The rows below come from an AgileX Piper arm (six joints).
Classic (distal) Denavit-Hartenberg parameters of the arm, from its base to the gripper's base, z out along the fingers. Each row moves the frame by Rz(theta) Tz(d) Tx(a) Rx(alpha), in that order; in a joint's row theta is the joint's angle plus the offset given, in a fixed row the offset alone. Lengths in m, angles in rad.
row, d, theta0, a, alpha
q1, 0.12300, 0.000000, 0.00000, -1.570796
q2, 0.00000, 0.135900, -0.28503, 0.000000
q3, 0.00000, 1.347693, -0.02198, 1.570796
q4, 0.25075, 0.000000, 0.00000, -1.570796
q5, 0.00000, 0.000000, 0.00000, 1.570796
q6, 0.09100, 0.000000, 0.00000, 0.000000
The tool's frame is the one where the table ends.
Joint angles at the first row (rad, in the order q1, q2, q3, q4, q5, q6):
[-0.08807 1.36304 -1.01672 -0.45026 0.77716 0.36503]
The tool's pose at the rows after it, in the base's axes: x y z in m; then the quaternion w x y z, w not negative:
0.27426 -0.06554 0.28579 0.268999 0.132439 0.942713 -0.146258
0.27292 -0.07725 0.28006 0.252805 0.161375 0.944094 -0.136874
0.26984 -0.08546 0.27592 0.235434 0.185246 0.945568 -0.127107
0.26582 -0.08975 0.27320 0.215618 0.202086 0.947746 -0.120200
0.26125 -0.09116 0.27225 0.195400 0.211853 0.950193 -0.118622
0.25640 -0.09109 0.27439 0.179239 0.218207 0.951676 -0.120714
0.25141 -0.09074 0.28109 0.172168 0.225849 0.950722 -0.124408
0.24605 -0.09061 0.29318 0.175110 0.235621 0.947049 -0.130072
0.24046 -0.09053 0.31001 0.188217 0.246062 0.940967 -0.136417
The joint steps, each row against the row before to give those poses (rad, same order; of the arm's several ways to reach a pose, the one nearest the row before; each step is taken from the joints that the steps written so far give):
[-0.05751 0.02629 -0.00608 0.04354 -0.00718 -0.01286]
[-0.05019 0.01660 -0.00085 0.04349 0.00767 -0.01380]
[-0.03808 0.00901 -0.00011 0.04131 0.01992 -0.01446]
[-0.02250 0.00335 -0.00009 0.02900 0.03398 -0.00945]
[-0.00922 -0.00212 -0.00050 0.01142 0.04304 -0.00291]
[-0.00188 -0.00882 -0.00421 0.00049 0.04638 0.00197]
[-0.00003 -0.01726 -0.01173 -0.00432 0.04459 0.00788]
[0.00002 -0.02572 -0.02276 -0.00912 0.04427 0.01250]
[-0.00002 -0.03140 -0.03416 -0.01116 0.04065 0.01294]

